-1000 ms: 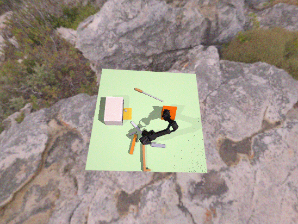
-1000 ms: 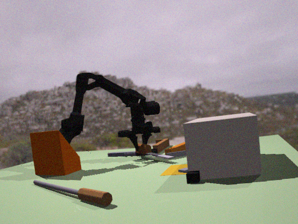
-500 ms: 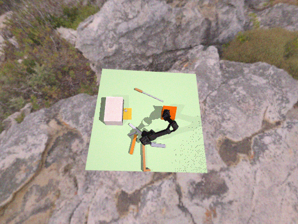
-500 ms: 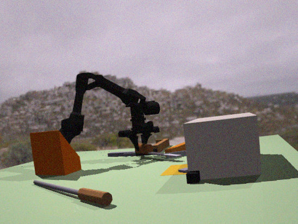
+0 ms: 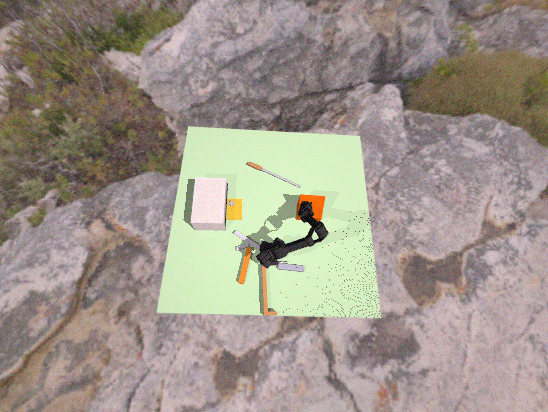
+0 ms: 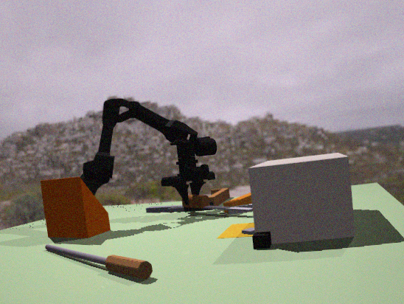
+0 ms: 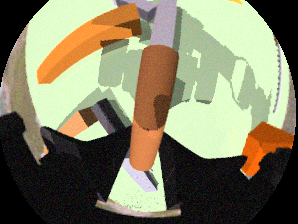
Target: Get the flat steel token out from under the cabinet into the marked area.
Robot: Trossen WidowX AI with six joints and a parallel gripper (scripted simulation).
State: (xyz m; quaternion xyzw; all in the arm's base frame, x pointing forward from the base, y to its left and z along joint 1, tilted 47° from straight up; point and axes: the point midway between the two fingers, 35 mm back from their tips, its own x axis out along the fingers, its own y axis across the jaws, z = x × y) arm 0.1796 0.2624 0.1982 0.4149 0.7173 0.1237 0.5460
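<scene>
My gripper tip is now 13 cm past the grey bar, 6 cm to the right of it and 2 cm above it. The rest, counted from my gripper tip: grey token (30 cm ahead, 33 cm to the right, 2 cm below); orange bar (15 cm ahead, 7 cm to the left, 1 cm below).
</scene>
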